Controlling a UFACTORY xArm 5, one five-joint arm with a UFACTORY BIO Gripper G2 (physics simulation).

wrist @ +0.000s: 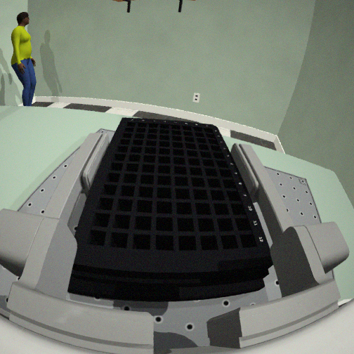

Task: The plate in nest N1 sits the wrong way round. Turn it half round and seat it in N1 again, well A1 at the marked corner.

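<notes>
The black plate [172, 175] with its grid of square wells fills the middle of the wrist view. Small white numbers run along its right edge, with 12 at the near end; the marks on its far edge are too small to read. My gripper [170, 167] is shut on the plate, one finger along each long side. A black band [165, 292] shows under the plate's near edge, perhaps part of a nest. The marked corner of N1 cannot be made out, and whether the plate touches the nest is hidden.
A grey board with holes [295, 192] lies below and to both sides of the plate, on a pale green table top [30, 150]. Beyond the table, a person in a yellow top [21, 45] stands at the far left near the green wall [150, 60].
</notes>
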